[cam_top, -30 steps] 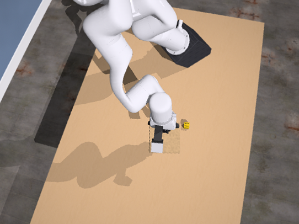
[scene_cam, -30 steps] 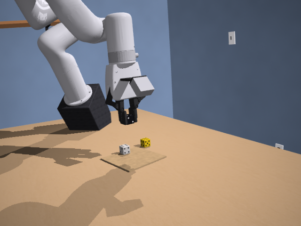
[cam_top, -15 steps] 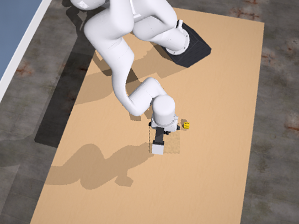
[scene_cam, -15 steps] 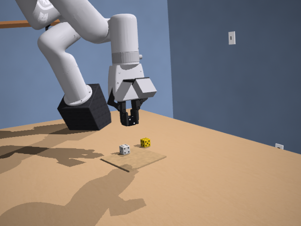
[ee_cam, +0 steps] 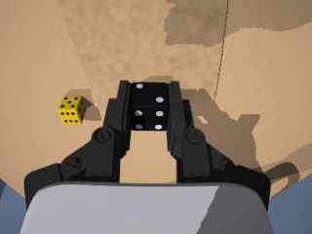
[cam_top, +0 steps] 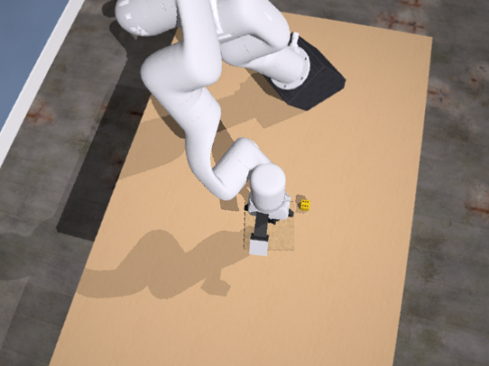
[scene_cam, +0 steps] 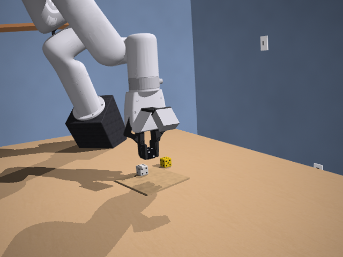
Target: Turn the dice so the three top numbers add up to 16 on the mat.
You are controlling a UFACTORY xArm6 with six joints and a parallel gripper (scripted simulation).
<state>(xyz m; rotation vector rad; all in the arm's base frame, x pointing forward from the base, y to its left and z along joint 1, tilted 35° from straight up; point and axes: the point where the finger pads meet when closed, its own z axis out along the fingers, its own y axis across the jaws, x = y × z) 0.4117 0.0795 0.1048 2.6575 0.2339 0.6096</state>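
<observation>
Right now the tan mat is 80 mm below my hand. Also, from my hand: yellow die: 90 mm to the left, 80 mm behind, 70 mm below; then black die: 10 mm below; then white die: 70 mm below, 50 mm behind.
</observation>
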